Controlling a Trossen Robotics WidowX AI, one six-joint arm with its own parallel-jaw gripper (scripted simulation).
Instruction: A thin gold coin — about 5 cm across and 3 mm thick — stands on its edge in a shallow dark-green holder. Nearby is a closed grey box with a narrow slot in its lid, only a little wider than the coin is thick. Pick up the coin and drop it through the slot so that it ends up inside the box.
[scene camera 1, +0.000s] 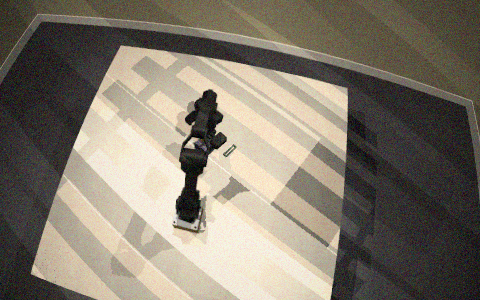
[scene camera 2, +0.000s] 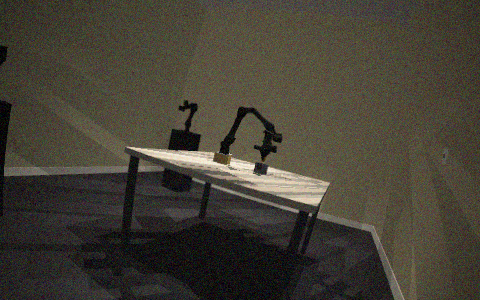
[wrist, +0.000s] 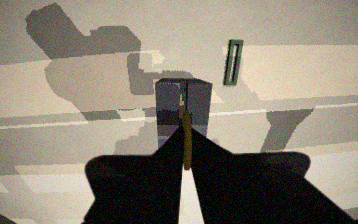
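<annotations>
A gold coin is held by the gripper (wrist: 184, 131).
</annotations>
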